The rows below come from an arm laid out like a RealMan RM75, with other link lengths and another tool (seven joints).
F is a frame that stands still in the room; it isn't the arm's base.
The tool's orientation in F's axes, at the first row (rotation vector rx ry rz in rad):
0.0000, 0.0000, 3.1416
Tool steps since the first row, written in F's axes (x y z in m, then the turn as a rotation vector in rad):
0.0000, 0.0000, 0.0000, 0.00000, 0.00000, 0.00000
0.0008, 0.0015, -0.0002, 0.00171, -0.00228, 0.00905
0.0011, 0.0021, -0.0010, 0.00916, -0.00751, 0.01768
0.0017, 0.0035, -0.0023, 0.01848, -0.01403, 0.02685
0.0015, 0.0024, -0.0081, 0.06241, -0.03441, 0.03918
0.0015, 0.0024, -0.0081, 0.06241, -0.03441, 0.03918
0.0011, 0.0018, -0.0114, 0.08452, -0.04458, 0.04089
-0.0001, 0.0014, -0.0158, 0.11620, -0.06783, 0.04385
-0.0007, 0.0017, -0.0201, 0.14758, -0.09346, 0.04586
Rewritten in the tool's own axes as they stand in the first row. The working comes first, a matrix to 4 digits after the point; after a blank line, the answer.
The tool's axes in the first row as the columns of a matrix, in F's axes (used below as rounded here):
-1.0000, 0.0000, 0.0000
0.0000, -1.0000, 0.0000
0.0000, 0.0000, 1.0000

0.0000, 0.0000, 0.0000, 0.00000, 0.00000, 0.00000
-0.0008, -0.0015, -0.0002, -0.00171, 0.00228, 0.00905
-0.0011, -0.0021, -0.0010, -0.00916, 0.00751, 0.01768
-0.0017, -0.0035, -0.0023, -0.01848, 0.01403, 0.02685
-0.0015, -0.0024, -0.0081, -0.06241, 0.03441, 0.03918
-0.0015, -0.0024, -0.0081, -0.06241, 0.03441, 0.03918
-0.0011, -0.0018, -0.0114, -0.08452, 0.04458, 0.04089
0.0001, -0.0014, -0.0158, -0.11620, 0.06783, 0.04385
0.0007, -0.0017, -0.0201, -0.14758, 0.09346, 0.04586

